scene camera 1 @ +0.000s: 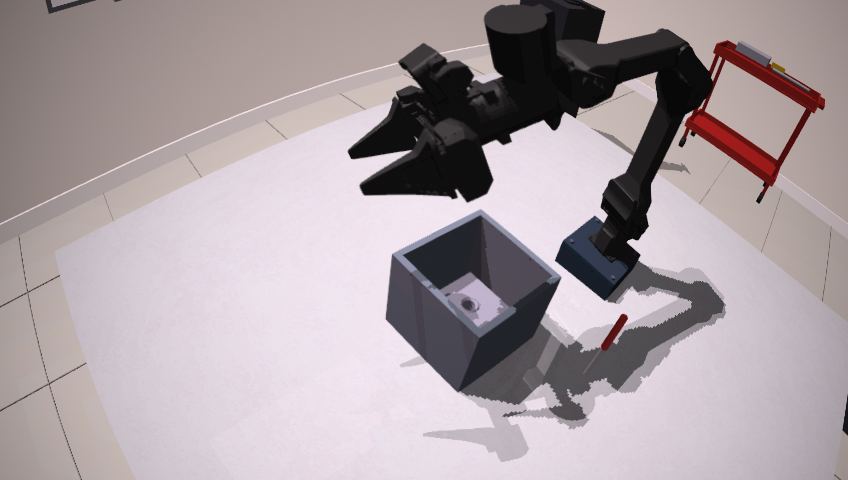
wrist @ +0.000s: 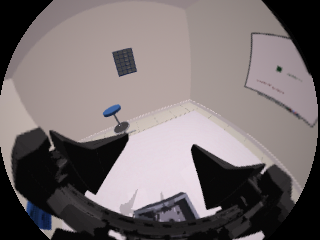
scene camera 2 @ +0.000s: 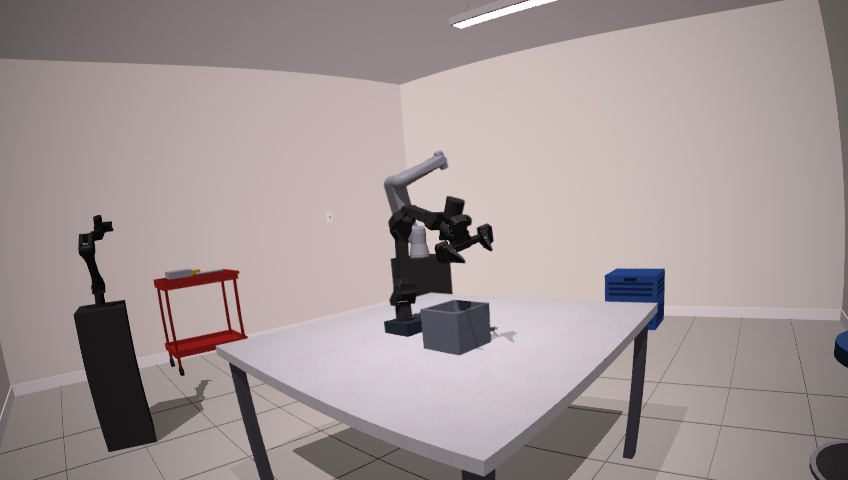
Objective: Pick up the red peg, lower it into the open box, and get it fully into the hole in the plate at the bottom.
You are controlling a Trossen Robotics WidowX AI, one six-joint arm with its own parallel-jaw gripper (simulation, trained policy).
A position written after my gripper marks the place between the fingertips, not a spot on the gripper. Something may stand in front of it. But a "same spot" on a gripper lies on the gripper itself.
Labels:
My gripper shows in scene camera 1, in the wrist view and in scene camera 2 (478,255). A grey box shows in scene camera 1, in the wrist view (148,213) and in scene camera 2. One and the same spot on my gripper: (scene camera 1: 426,170) is (wrist: 93,169). The same spot on the grey box: (scene camera 1: 460,352) is (scene camera 2: 486,319).

